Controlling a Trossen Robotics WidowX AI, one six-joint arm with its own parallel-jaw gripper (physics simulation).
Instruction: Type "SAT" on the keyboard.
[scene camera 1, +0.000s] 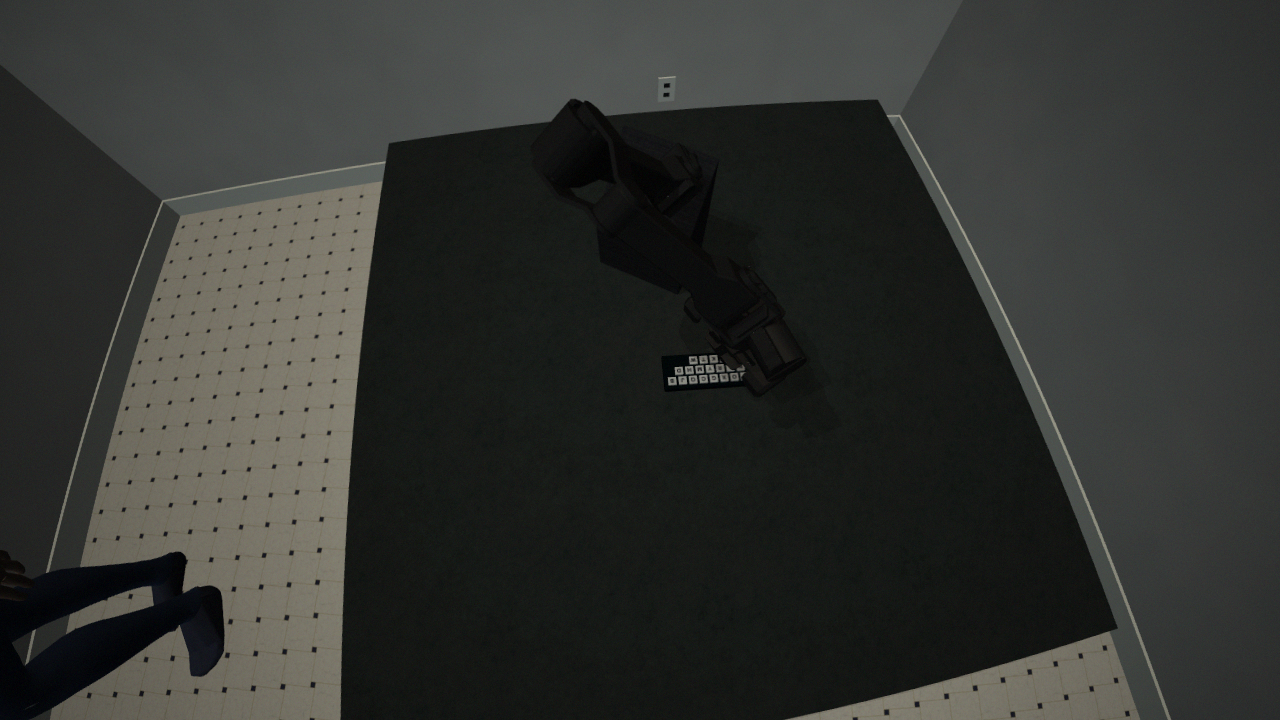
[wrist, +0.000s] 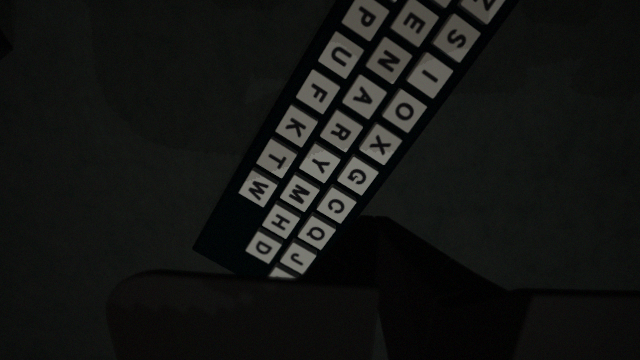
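Pixels of known places: gripper, fingertip midpoint: (scene camera 1: 724, 360) (wrist: 371, 230); arm's base, origin of the base link: (scene camera 1: 682, 176).
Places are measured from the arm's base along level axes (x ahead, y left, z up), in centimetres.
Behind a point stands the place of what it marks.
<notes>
A dark keyboard (scene camera 1: 669, 364) @[x 22.7, y -12.0, z -21.1 cm] (wrist: 220, 234) @[x 22.2, y -11.2, z -21.1 cm] with white letter keys lies on the dark table; its right part is hidden by the arm in the scene view. In the wrist view it runs diagonally, with the S key (wrist: 456, 39) @[x 31.3, y 1.2, z -20.5 cm] at the upper right, the A key (wrist: 364, 96) @[x 28.0, y -2.1, z -20.5 cm] in the middle row and the T key (wrist: 277, 158) @[x 24.6, y -5.9, z -20.5 cm] near the lower left end. My gripper (wrist: 371, 230) @[x 28.6, y -5.1, z -13.6 cm] is shut and empty. Its fingertips show beside the C and Q keys at the keyboard's long edge; I cannot tell their height. The lower end of the keyboard is partly hidden by the gripper.
The dark table (scene camera 1: 537, 537) @[x 41.5, y -45.1, z -22.3 cm] spreads around the keyboard. My arm (scene camera 1: 666, 246) @[x 25.2, y -16.5, z 19.9 cm] reaches over it from the back. A person's legs (scene camera 1: 107, 626) show at the lower left, over the tiled floor (scene camera 1: 241, 358). A wall outlet (scene camera 1: 666, 88) is behind the table.
</notes>
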